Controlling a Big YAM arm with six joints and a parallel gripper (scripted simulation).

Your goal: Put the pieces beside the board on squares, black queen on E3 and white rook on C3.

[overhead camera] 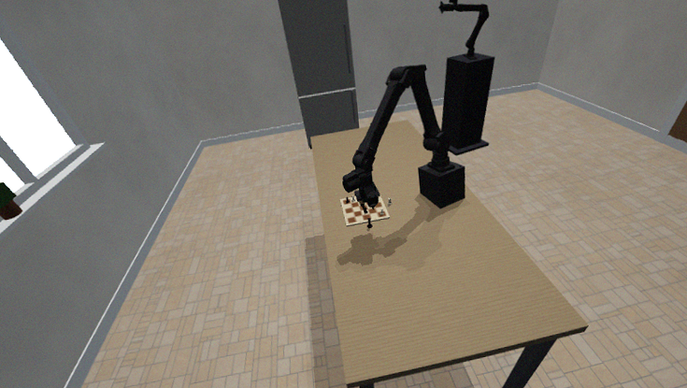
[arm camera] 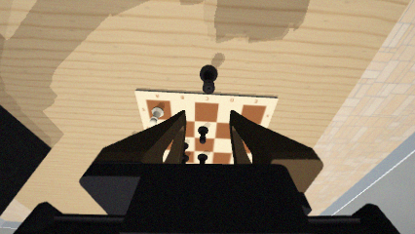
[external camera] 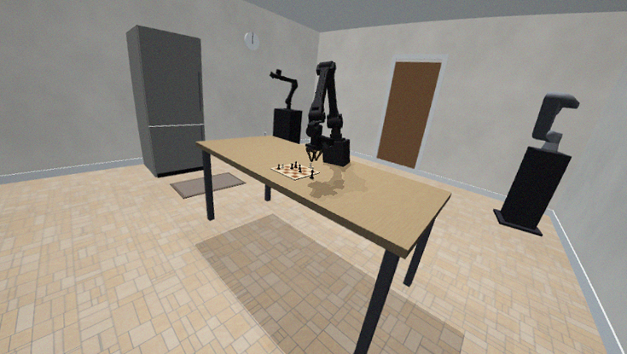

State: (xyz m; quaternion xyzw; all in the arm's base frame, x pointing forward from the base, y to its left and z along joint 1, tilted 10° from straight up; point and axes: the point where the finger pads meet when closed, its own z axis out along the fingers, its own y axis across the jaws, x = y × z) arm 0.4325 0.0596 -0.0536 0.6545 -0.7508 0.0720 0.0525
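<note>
Now: hand 9 cm above the black queen. From my hand the other things lie so: chessboard (14 cm to the right, 11 cm below, 3 cm behind).
</note>
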